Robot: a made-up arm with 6 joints.
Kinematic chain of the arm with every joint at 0, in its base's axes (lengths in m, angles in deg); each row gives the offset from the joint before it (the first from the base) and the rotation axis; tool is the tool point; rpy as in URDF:
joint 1: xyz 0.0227 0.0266 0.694 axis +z
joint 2: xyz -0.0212 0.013 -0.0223 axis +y
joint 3: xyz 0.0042 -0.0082 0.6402 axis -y
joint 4: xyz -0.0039 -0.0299 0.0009 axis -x
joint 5: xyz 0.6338 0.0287 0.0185 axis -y
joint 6: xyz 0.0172 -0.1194 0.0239 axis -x
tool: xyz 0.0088 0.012 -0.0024 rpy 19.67 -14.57 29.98
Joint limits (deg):
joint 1: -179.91..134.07
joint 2: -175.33..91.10
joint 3: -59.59..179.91
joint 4: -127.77..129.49
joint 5: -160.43..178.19
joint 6: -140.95..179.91
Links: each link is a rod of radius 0.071 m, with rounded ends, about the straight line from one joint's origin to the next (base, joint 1, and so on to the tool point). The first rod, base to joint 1, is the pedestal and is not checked.
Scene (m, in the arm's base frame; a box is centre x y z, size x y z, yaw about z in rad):
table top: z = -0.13
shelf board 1: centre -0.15 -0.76 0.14 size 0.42 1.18 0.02 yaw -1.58
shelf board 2: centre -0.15 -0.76 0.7 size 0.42 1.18 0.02 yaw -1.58
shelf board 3: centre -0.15 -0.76 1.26 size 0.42 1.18 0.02 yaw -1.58
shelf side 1: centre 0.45 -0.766 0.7 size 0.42 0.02 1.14 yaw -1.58
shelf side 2: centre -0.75 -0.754 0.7 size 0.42 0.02 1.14 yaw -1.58
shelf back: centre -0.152 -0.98 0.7 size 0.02 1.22 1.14 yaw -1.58
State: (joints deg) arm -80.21 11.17 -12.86 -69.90 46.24 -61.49
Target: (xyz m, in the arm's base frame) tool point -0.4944 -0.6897 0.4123
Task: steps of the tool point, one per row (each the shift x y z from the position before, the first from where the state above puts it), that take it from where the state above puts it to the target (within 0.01 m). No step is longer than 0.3 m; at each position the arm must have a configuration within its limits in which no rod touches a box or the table.
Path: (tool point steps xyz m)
1: 0.0108 0.1505 0.0187
2: -0.0081 0.1469 -0.0187
3: 0.0127 0.1189 0.1257
4: -0.0613 0.1354 0.0757
5: -0.1293 0.1075 0.0119
6: -0.1673 0.0437 -0.0581
7: -0.1585 -0.0353 -0.1248
8: -0.1009 -0.1015 -0.1790
9: -0.0083 -0.1302 -0.2127
10: 0.0940 -0.1073 -0.2200
11: -0.0339 -0.1820 -0.0092
12: 0.0304 -0.1999 0.0092

